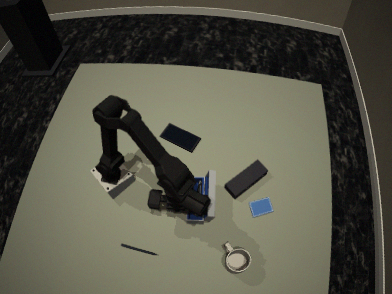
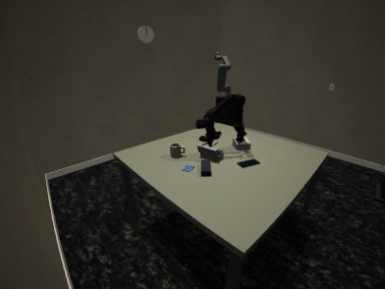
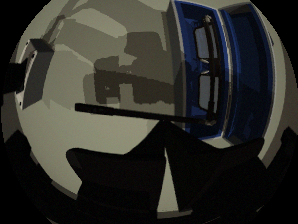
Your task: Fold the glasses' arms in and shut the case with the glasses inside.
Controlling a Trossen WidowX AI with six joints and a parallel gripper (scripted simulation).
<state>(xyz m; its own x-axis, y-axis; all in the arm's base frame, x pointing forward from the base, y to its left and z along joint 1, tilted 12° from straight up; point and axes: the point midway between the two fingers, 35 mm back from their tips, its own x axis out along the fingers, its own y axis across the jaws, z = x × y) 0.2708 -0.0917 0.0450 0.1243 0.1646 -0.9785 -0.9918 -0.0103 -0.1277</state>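
Now: the grey lid 90 mm ahead of my hand, 60 mm to the left of it and 20 mm below it. The rest, counted from my hand: long black box: 210 mm ahead, 160 mm to the left, 70 mm below; glasses case: 70 mm ahead, 60 mm to the left, 40 mm below; mug: 210 mm ahead, 150 mm to the right, 50 mm below.
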